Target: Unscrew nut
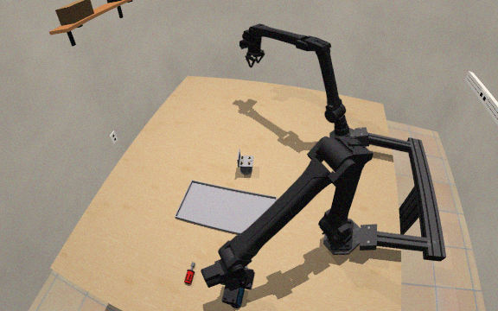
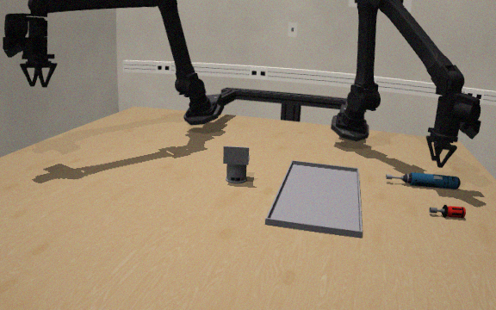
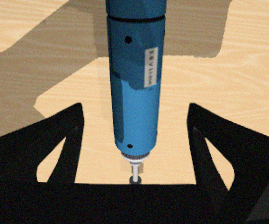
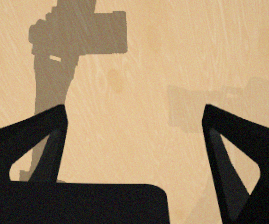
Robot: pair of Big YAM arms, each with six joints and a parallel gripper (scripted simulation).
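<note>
Right now the grey bracket is 90 mm behind my right hand, 620 mm to the left of it and 190 mm below it. From my right hand the other things lie so: shallow grey tray 50 mm behind, 870 mm to the left, 260 mm below; then small red-handled screwdriver 1210 mm to the left, 250 mm below.
</note>
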